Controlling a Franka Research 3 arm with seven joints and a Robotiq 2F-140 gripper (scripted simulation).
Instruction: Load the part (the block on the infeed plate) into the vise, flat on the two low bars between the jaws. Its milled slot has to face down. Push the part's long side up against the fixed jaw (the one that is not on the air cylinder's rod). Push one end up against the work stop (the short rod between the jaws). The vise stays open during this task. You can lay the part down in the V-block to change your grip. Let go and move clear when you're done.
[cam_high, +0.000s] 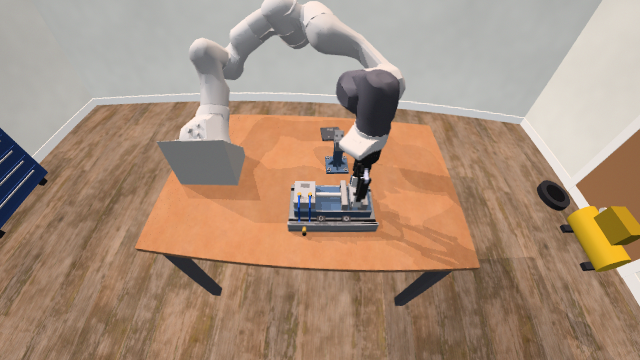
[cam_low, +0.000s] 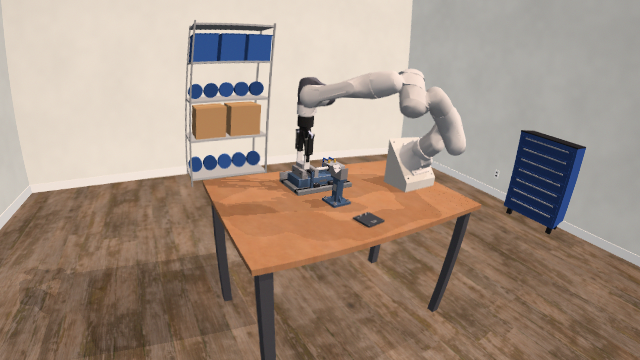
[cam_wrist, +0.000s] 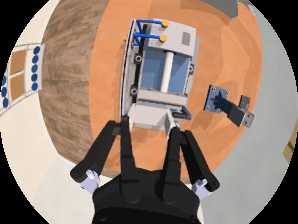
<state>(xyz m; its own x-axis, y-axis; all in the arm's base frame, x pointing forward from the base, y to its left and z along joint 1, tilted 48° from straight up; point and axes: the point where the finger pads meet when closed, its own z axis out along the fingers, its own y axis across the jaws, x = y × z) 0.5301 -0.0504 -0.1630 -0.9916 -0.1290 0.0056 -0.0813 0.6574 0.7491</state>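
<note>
Now: the part 3 cm below my hand. Round my hand: fixed jaw: 4 cm below, 3 cm ahead, 2 cm to the left; air cylinder: 17 cm behind, 4 cm below, 1 cm to the left; vise: 8 cm below, 7 cm behind, 1 cm to the left.
</note>
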